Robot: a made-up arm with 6 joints.
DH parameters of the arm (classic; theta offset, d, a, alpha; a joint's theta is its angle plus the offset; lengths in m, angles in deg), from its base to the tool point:
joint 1: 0 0.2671 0 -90
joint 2: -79.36 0 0.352 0
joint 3: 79.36 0 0.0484 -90
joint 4: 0 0.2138 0 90
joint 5: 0 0 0.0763 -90
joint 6: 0 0.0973 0 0
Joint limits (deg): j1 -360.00..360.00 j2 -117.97..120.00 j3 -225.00..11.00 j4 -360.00..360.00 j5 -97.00..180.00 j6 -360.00..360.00
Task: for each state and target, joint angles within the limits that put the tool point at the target. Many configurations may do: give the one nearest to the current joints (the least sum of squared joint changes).
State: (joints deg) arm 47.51 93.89 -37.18 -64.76 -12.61 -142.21
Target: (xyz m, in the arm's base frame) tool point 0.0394 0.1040 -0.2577
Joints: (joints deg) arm 49.89 120.00 -77.36 -48.63 14.69 -142.21
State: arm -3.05 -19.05 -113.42 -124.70 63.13 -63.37
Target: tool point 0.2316 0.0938 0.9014
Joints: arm 27.30 0.62 -137.17 -130.70 52.23 -63.37
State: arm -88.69 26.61 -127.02 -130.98 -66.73 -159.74
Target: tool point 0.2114 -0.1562 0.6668
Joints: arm -56.80 4.68 -122.46 -126.10 -75.74 -159.74
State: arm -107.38 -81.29 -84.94 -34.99 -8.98 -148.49
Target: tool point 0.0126 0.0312 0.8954
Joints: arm -96.49 -36.58 -100.16 -6.68 -0.57 -148.49
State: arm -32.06 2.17 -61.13 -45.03 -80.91 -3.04
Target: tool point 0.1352 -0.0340 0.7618
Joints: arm -39.76 -14.98 -76.54 -33.48 -79.72 -3.04
